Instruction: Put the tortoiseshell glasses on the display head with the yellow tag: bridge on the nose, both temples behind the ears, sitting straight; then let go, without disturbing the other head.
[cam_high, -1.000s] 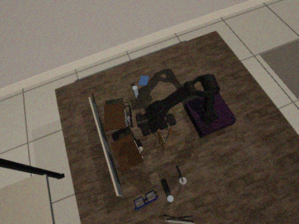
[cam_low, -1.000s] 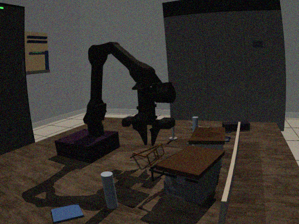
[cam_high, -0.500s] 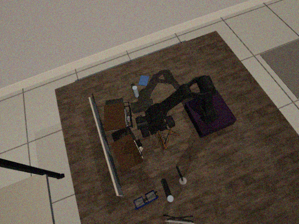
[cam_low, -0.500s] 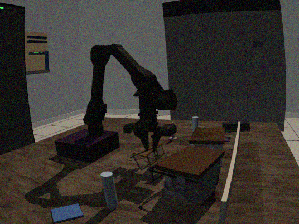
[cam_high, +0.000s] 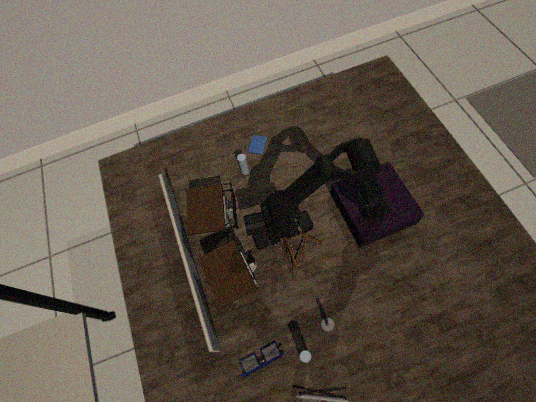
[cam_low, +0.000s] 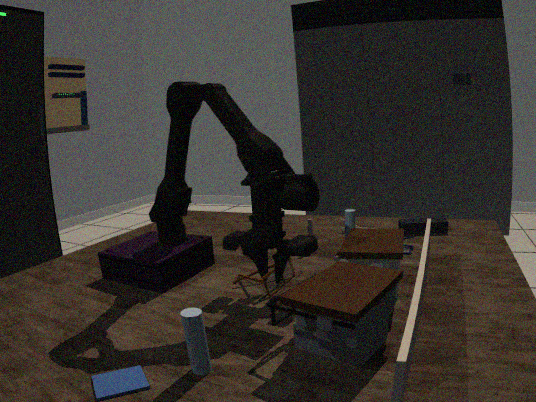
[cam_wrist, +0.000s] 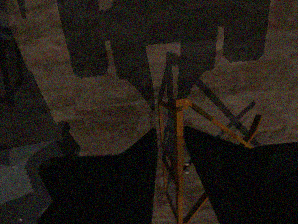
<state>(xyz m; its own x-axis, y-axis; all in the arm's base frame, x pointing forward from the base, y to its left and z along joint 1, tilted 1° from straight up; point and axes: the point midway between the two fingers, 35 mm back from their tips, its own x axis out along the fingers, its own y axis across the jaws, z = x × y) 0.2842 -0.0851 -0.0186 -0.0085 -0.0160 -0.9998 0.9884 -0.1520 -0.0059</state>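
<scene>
My gripper tip is now 300 mm to the right of the white-footed pin and 20 mm short of it. The rest, counted from my gripper tip: blue card 390 mm to the right, 110 mm behind, 20 mm below; then display head 180 mm ahead, 40 mm to the left, 30 mm above; then long rail 300 mm ahead, 90 mm to the right, 30 mm above.
</scene>
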